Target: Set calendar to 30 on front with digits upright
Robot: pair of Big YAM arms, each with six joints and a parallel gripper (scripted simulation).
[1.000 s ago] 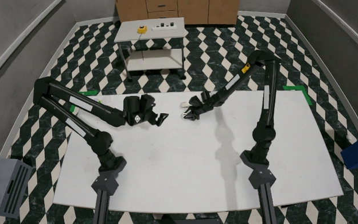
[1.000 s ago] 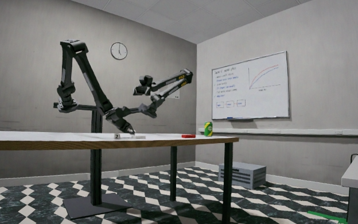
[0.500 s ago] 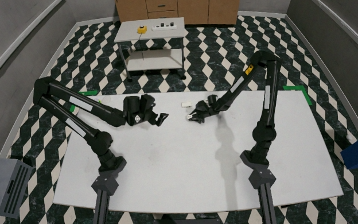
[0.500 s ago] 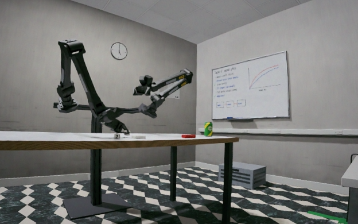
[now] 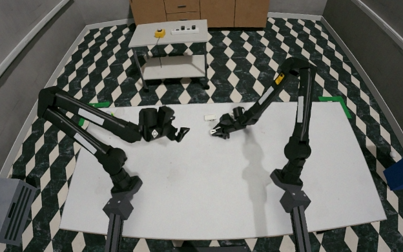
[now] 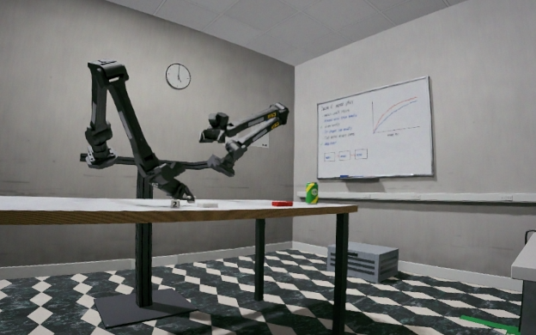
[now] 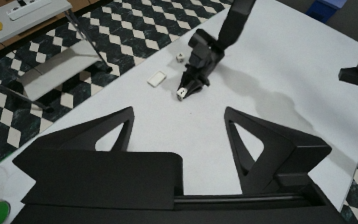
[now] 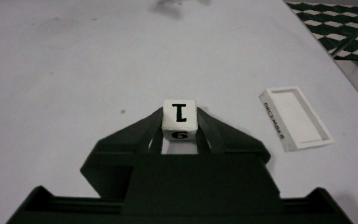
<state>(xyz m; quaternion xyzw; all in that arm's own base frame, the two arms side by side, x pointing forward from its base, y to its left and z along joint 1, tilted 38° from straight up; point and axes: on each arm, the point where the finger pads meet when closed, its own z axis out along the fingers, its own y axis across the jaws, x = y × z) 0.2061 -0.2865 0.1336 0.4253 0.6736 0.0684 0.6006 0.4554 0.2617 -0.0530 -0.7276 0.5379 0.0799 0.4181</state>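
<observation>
My right hand is 130 mm short of the flat white tray, 10 mm to the right of it and 20 mm above it. Also, from my right hand: flat red object (170 mm ahead, 390 mm to the left, 10 mm below).
</observation>
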